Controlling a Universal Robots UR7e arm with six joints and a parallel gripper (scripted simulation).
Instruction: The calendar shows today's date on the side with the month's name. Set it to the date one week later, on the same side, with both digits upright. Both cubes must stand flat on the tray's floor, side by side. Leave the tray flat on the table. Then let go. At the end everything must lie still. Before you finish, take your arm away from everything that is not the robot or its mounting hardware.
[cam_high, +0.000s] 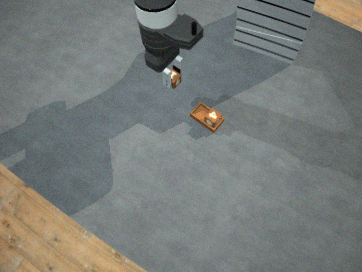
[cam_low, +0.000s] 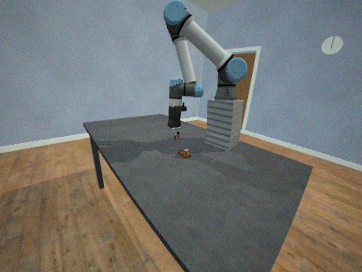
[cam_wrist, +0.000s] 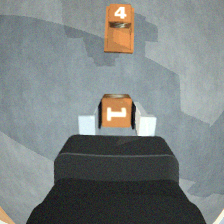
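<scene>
The tray is 110 mm to the left of my hand and 80 mm below it. Also, from my hand: cube: 10 mm below.
</scene>
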